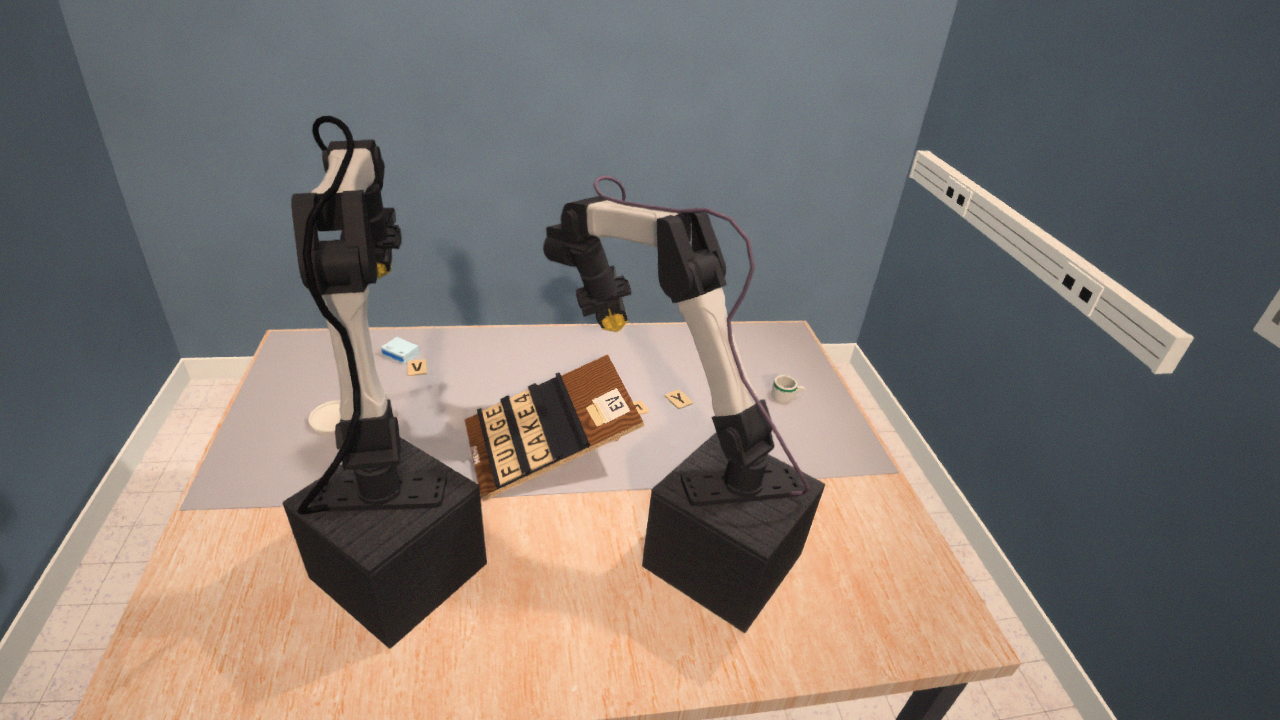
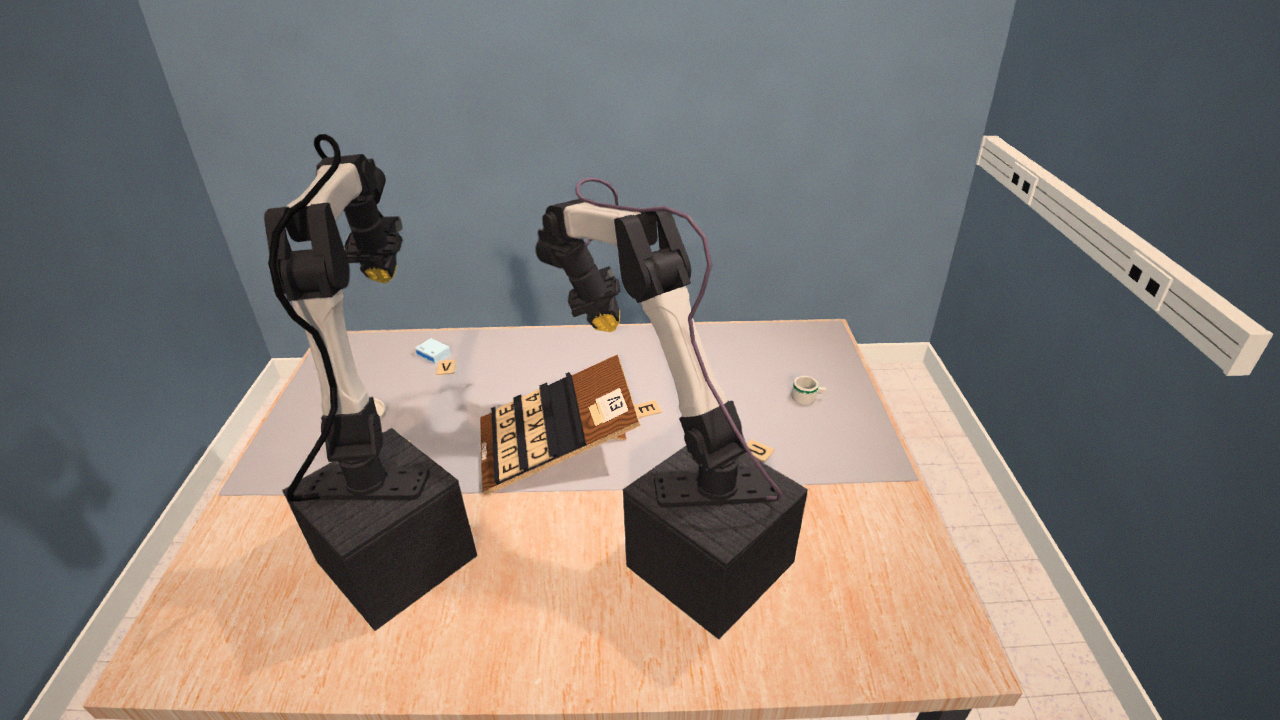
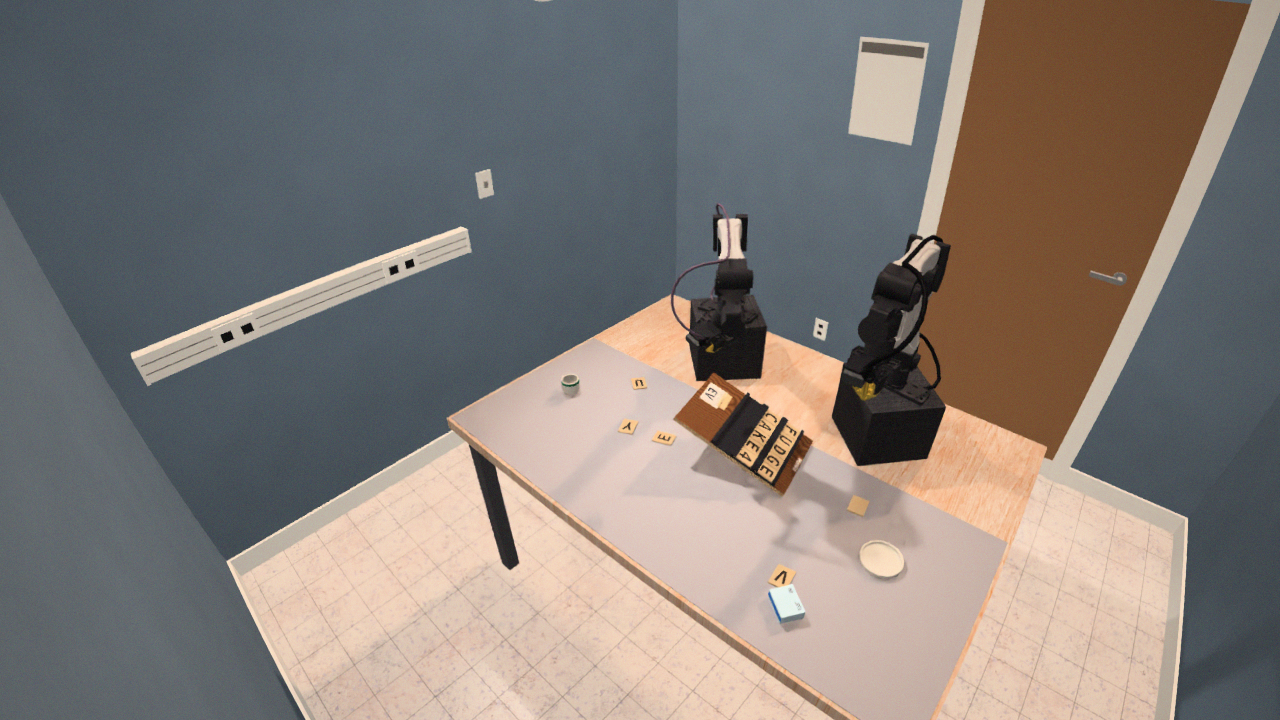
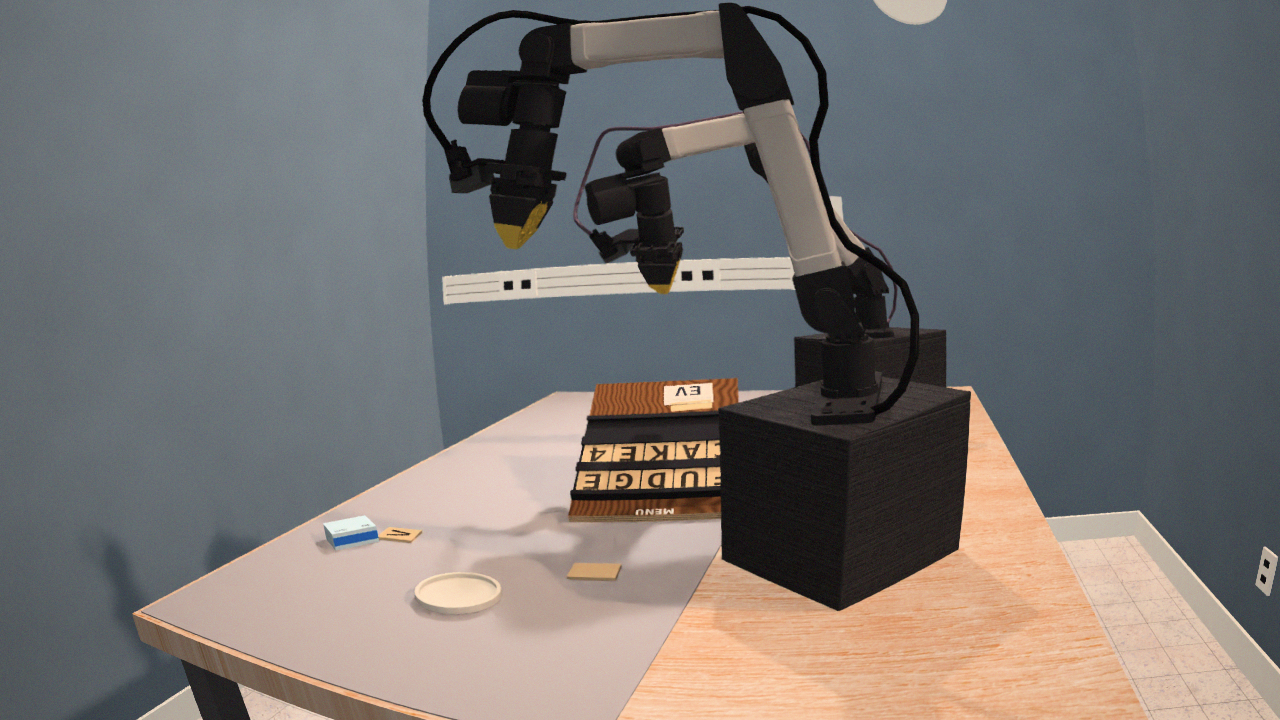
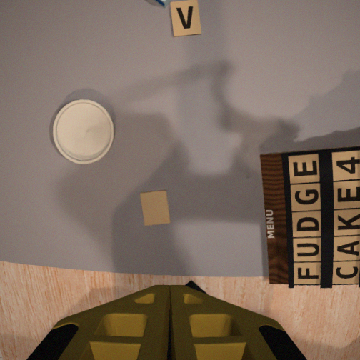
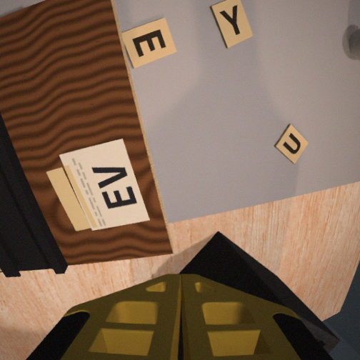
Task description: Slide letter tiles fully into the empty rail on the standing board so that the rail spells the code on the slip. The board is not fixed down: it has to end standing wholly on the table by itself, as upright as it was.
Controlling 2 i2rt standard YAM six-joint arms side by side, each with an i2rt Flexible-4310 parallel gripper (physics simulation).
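Frame: origin at the left arm's base, x left, y up, z ahead, level; centimetres.
Seen in the pictures: left gripper, fingertip midpoint: (image 1: 378, 276) (image 2: 385, 281) (image 3: 863, 399) (image 4: 512, 248); right gripper, fingertip midpoint: (image 1: 617, 329) (image 2: 612, 329) (image 3: 707, 350) (image 4: 664, 293); left arm's base, origin of the base link: (image 1: 381, 493) (image 2: 368, 485) (image 3: 893, 383) (image 4: 850, 399); right arm's base, origin of the base link: (image 1: 741, 486) (image 2: 715, 489) (image 4: 872, 333).
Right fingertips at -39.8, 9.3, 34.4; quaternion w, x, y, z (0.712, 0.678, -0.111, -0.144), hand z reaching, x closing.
Pixels of each thing's top centre, then the offset from my right fingertips to it, as dx, dy, dz. "spot": a spot on its surface instead.
- third rail, surface spot: (image 4: 653, 431) (image 1: 556, 411) spot: +11.8, -20.2, -0.9
- slip, middle of its top: (image 4: 688, 387) (image 1: 611, 401) (image 2: 611, 400) (image 3: 714, 392) +0.7, -15.4, -3.4
- E tile, middle of its top: (image 2: 646, 408) (image 1: 633, 408) (image 3: 664, 437) -6.2, -28.3, +9.9
- V tile, middle of its top: (image 4: 399, 533) (image 3: 782, 576) (image 1: 417, 366) (image 2: 446, 366) +46.3, -28.3, +26.0
- Y tile, middle of its top: (image 1: 678, 398) (image 3: 628, 426) -17.5, -28.3, +13.6
- U tile, middle of its top: (image 2: 757, 450) (image 3: 639, 382) -30.7, -28.3, -3.9
- blank-faced tile, middle of its top: (image 4: 594, 570) (image 3: 858, 505) +48.6, -28.3, -5.5
- round dish, middle of its top: (image 4: 456, 588) (image 1: 333, 415) (image 3: 881, 557) +61.3, -27.5, +6.4
- light-blue box, middle of its top: (image 4: 348, 524) (image 3: 787, 600) (image 1: 399, 346) (image 2: 432, 347) +51.3, -26.3, +31.8
- cup, middle of its top: (image 2: 810, 383) (image 1: 789, 382) (image 3: 568, 377) -44.6, -23.8, +14.2
The wooden board (image 1: 597, 376) (image 2: 609, 371) (image 3: 700, 424) stands leaning back. FUDGE and CAKE4 fill two rails; the third rail (image 1: 556, 419) (image 2: 562, 422) (image 4: 653, 431) is empty. The slip (image 1: 614, 405) (image 4: 687, 393) (image 6: 107, 185) reads EV. The E tile (image 2: 648, 409) (image 3: 663, 437) (image 6: 150, 43) lies beside the board's slip end. The V tile (image 1: 417, 367) (image 3: 782, 575) (image 5: 185, 18) lies by the light-blue box. My left gripper (image 2: 379, 275) (image 4: 514, 240) (image 5: 169, 296) is shut and empty, high above the table. My right gripper (image 1: 613, 322) (image 4: 661, 288) (image 6: 180, 286) is shut and empty, above the slip end.
A Y tile (image 1: 679, 399) (image 6: 232, 23) and a U tile (image 3: 639, 383) (image 6: 292, 143) lie near the E tile. A blank-faced tile (image 4: 594, 571) (image 5: 155, 207) lies near a round dish (image 4: 458, 592) (image 5: 84, 131). The light-blue box (image 3: 786, 603) touches or nearly touches V. A cup (image 2: 805, 390) stands beyond U.
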